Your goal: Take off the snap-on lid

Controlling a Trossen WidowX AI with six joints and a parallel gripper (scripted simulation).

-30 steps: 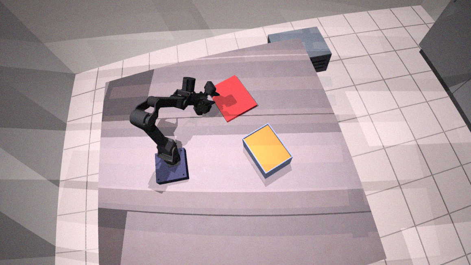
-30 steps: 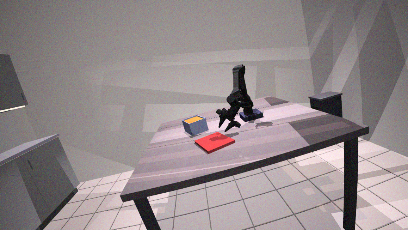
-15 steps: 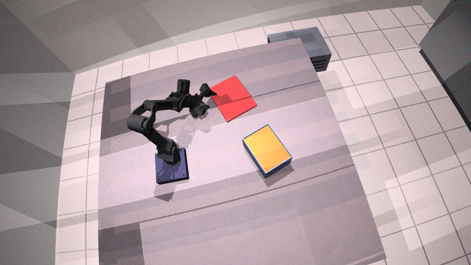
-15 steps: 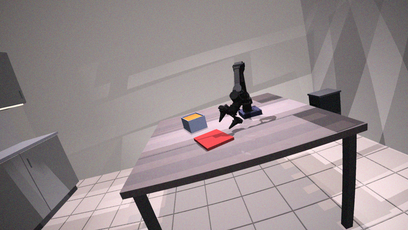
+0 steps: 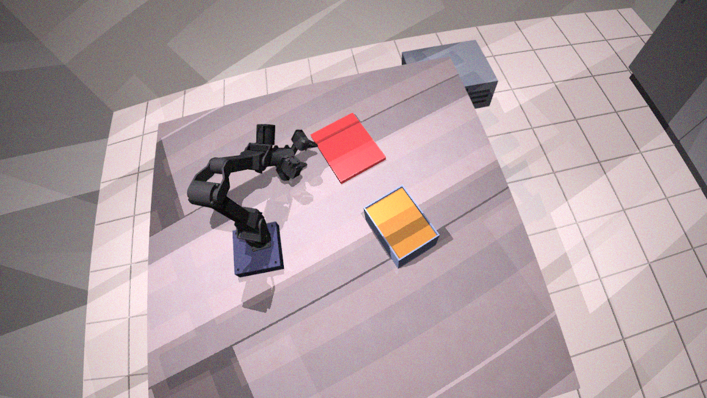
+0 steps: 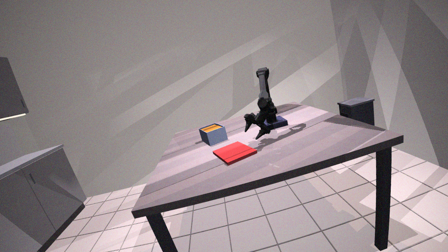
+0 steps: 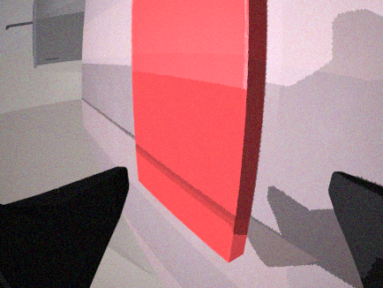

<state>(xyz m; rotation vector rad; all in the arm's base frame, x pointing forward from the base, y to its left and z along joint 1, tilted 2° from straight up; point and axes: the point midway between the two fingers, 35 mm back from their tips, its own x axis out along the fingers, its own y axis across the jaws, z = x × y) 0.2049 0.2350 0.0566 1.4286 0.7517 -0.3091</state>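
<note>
Now: the red lid 130 mm ahead of my gripper tip, 30 mm to the left of it and 50 mm below it. From my gripper tip the other things lie so: storage box (210 mm ahead, 330 mm to the right, 10 mm below).
</note>
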